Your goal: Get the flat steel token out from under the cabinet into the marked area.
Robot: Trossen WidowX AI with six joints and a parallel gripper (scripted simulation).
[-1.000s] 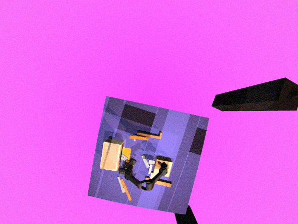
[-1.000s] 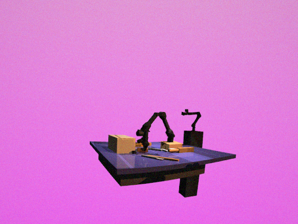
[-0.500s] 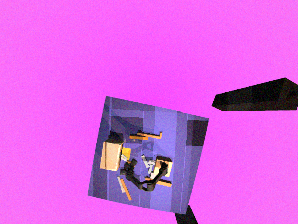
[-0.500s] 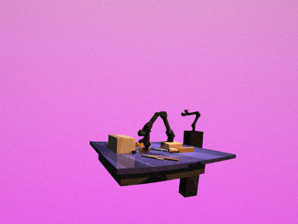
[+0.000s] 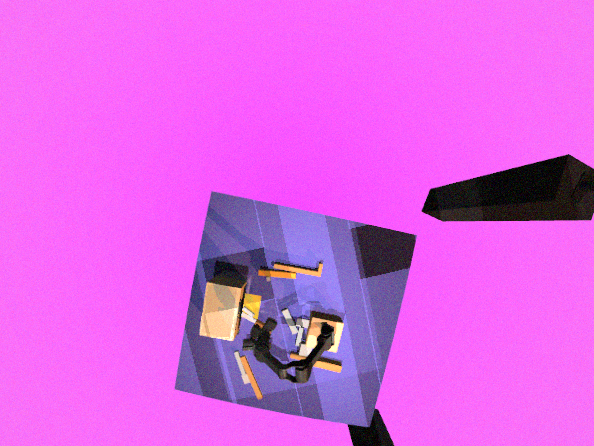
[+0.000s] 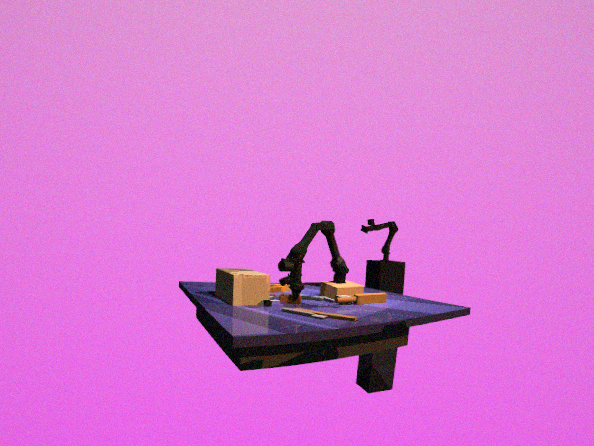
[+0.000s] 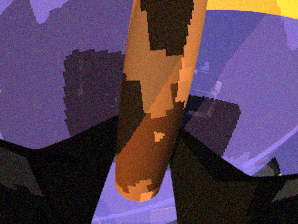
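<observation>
Right now the grey bar is 120 mm behind my gripper tip and 100 mm to the right of it. Also, from my gripper tip: orange stick 40 mm behind, 340 mm to the left; then small white piece 140 mm ahead, 50 mm to the right; then orange bar 70 mm ahead, 340 mm to the right, 10 mm above.
</observation>
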